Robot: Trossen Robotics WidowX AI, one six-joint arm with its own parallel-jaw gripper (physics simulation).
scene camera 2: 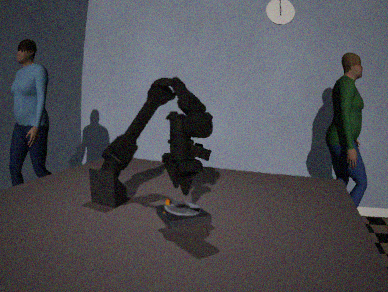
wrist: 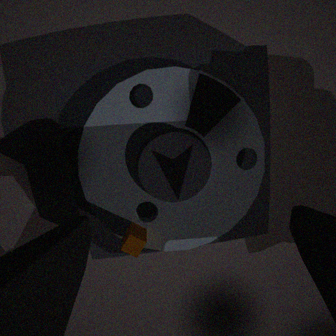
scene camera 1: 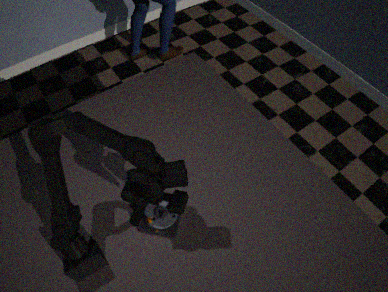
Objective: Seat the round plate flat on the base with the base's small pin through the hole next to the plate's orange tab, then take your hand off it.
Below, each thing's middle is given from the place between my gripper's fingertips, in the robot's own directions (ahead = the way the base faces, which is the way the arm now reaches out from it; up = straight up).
Right now my hand is 50 mm above the round grey plate (wrist: 191, 99) and 10 mm to the right of it. The rest, counted from my hand: dark base (wrist: 76, 89): 70 mm below, 10 mm to the left.
